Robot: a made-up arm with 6 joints.
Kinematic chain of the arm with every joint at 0, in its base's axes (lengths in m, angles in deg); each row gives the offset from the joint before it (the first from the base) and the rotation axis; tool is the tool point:
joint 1: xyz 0 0 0.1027 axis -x
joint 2: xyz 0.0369 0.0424 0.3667 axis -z
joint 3: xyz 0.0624 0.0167 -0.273 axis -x
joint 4: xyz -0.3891 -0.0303 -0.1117 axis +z
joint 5: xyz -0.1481 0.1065 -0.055 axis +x
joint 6: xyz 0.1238 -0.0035 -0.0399 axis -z
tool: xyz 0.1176 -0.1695 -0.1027
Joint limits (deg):
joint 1: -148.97..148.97
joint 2: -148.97..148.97
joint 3: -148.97..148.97
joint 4: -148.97..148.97
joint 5: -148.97..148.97
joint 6: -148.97..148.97
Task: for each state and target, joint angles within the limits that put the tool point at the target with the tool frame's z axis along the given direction. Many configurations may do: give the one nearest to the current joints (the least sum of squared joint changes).
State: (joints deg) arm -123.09 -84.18 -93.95 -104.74 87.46 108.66
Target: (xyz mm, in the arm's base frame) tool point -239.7 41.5 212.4 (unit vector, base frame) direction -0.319 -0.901 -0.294
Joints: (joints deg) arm -73.93 -73.25 -95.66 -141.86 103.23 87.82
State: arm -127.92 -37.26 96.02 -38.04 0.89 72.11
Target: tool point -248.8 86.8 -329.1 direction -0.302 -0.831 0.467
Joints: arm -111.34 -14.99 89.59 -9.58 37.37 50.09
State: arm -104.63 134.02 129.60 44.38 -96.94 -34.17
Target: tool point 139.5 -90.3 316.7 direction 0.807 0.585 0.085
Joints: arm -94.43 148.97 95.99 52.48 -63.81 -17.65
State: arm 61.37 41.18 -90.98 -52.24 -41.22 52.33
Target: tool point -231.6 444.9 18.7 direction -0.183 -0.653 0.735
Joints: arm 13.73 41.70 -101.63 -30.05 -53.28 55.23
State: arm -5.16 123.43 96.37 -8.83 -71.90 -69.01
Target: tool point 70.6 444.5 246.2 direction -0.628 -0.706 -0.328
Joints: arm 27.83 128.27 106.33 -49.37 -91.08 -74.03
